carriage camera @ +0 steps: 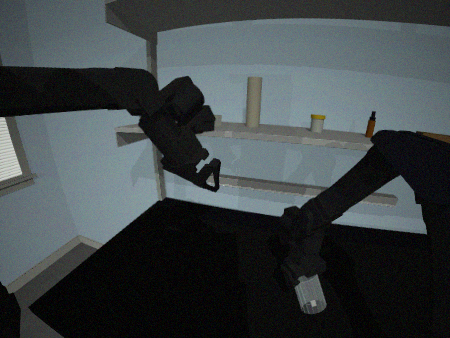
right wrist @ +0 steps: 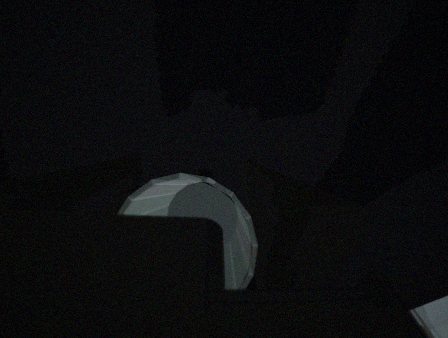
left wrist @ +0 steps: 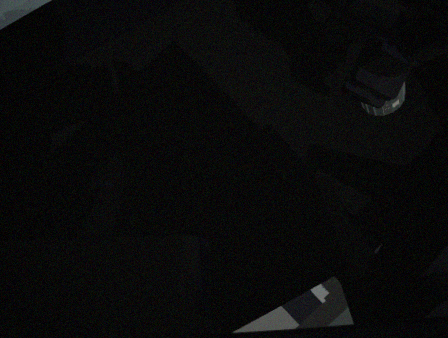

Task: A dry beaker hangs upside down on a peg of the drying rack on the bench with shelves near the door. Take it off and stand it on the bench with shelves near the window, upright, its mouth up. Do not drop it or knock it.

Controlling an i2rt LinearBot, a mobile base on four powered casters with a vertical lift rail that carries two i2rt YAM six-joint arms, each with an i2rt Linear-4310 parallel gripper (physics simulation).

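Places are measured from the left arm's base along level axes (x ahead, y left, z up), in metres.
Pixels of known places: left gripper, fingertip midpoint: (carriage camera: pixel 203 183) (left wrist: pixel 214 159); right gripper, fingertip midpoint: (carriage camera: pixel 298 284) (right wrist: pixel 193 165) (left wrist: pixel 353 80).
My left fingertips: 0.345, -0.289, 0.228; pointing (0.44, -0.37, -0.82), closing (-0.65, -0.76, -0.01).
Note:
Behind a point stands the place of what it marks, as x, y, z.
A clear beaker (carriage camera: pixel 311 296) {0.227, -0.577, -0.036} (left wrist: pixel 382 108) {0.224, -0.564, -0.056} (right wrist: pixel 243 240) {0.295, -0.596, -0.021} is held by my right gripper (carriage camera: pixel 305 282) {0.292, -0.569, -0.073} above or on the dark bench top (carriage camera: pixel 150 270) {0.357, -0.089, -0.122}; whether its base touches the bench I cannot tell. It leans slightly, with its mouth up toward the gripper and its base down. The right wrist view shows part of its rim and round base, the rest hidden behind a dark shape. My left gripper (carriage camera: pixel 213 175) is open and empty, in front of the wall, up and to the left of the beaker. The drying rack does not show.
A shelf (carriage camera: pixel 295 136) {0.441, -0.533, 0.335} on the back wall carries a tan cylinder (carriage camera: pixel 254 102) {0.612, -0.432, 0.424}, a white jar with yellow lid (carriage camera: pixel 317 124) {0.557, -0.649, 0.364} and a brown bottle (carriage camera: pixel 370 126) {0.535, -0.843, 0.374}. A lower rail (carriage camera: pixel 300 190) {0.673, -0.678, 0.057} runs beneath it. A window (carriage camera: pixel 9 152) {0.871, 1.232, 0.152} is at the left. The left arm hangs before the shelf's left part.

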